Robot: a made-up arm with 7 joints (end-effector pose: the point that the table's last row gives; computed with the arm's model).
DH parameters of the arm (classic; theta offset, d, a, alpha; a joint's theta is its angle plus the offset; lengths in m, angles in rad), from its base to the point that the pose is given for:
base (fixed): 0 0.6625 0.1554 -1.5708
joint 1: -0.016 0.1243 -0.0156 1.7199
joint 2: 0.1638 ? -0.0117 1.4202
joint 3: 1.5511 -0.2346 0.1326 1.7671
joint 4: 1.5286 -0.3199 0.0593 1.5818
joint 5: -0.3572 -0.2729 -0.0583 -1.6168
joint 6: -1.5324 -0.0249 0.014 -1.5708
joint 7: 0 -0.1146 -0.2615 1.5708
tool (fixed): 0 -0.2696 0 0
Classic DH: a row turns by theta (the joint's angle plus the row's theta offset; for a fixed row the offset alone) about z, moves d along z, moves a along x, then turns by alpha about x.
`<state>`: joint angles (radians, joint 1 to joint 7).
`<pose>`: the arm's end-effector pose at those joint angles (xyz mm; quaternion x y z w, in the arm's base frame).
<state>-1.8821 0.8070 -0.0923 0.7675 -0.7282 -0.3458 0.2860</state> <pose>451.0 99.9 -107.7 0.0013 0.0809 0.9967 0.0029</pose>
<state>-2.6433 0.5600 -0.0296 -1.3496 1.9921 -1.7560 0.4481</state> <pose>-141.6 31.4 263.6 -0.0440 0.4080 -0.5121 0.7546</pose>
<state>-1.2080 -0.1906 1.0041 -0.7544 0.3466 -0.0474 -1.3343</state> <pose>315.3 257.4 184.6 0.2937 -0.2944 0.8643 0.2831</pose>
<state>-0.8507 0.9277 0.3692 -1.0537 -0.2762 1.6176 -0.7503</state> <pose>97.5 -308.3 330.9 -0.2292 -0.5264 -0.6823 0.4526</pose>
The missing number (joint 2, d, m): 0.2191
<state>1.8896 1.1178 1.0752 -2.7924 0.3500 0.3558 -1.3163</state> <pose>-113.8 -264.5 900.2 0.8210 0.2620 0.1672 0.4788</pose>
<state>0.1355 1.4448 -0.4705 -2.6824 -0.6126 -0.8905 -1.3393</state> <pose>404.2 -28.2 1093.8 -0.0610 -0.1366 0.9454 0.2894</pose>
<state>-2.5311 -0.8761 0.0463 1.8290 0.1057 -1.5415 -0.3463</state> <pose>144.7 947.6 150.2 0.1780 0.0746 -0.9424 0.2733</pose>
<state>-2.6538 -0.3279 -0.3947 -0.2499 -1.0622 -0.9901 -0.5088</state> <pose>510.6 542.0 420.9 0.1809 -0.7183 0.6717 0.0156</pose>
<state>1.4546 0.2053 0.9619 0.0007 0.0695 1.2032 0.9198</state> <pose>50.9 585.9 860.6 -0.4203 0.6738 -0.5978 0.1097</pose>
